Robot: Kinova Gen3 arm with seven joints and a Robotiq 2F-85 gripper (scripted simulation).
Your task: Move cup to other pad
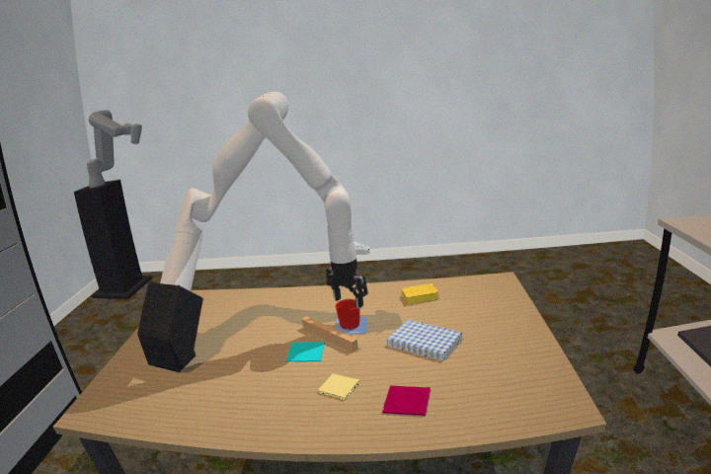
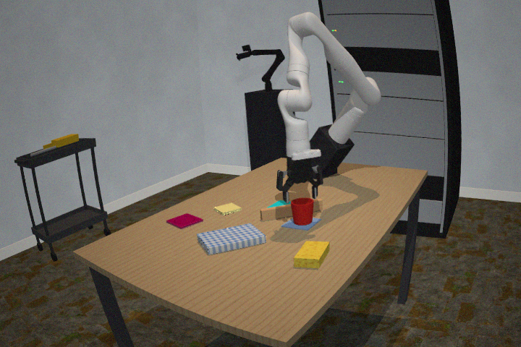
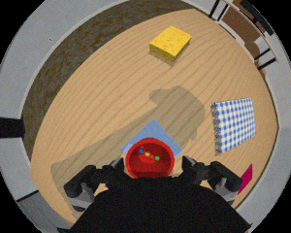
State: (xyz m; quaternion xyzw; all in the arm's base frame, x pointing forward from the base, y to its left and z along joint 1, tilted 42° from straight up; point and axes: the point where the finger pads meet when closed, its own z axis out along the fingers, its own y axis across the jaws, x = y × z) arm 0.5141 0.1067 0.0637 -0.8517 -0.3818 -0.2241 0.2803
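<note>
My hand is 60 mm above the red cup. Round my hand: wooden rail: 80 mm below, 70 mm to the right, 60 mm behind.
</note>
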